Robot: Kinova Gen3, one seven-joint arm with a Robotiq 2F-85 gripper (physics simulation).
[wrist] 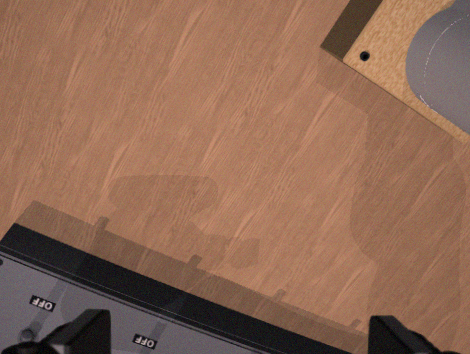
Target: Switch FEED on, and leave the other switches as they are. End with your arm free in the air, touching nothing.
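Where they show: gripper, fingertip midpoint: (239,342); arm's base at its link origin: (454,59).
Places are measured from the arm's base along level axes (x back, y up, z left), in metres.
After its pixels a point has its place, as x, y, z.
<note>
The grey switch panel (20,280) @(-0.400, -0.017, -0.269) with its black side edge shows at the lower left, running down toward the bottom middle. Two upside-down OFF labels (43,303) @(-0.413, -0.010, -0.237) (145,341) @(-0.413, -0.010, -0.117) show on its face. One toggle switch (27,334) @(-0.411, 0.041, -0.237) shows partly at the lower left, beside the left finger. The name labels, FEED among them, do not show, so which switch this is cannot be told. My gripper (240,324) @(-0.139, 0.276, -0.161) is open and empty, its fingers at the bottom of the view, the left one in front of the panel. No contact with a switch shows.
A light wooden board (382,65) @(-0.036, 0.001, -0.056) with a dark side, a small black hole and a grey rounded part (445,65) @(-0.015, 0.068, -0.042) stands at the top right. The wooden table top (165,115) @(-0.186, -0.087, -0.200) lies between it and the panel, with shadows on it.
</note>
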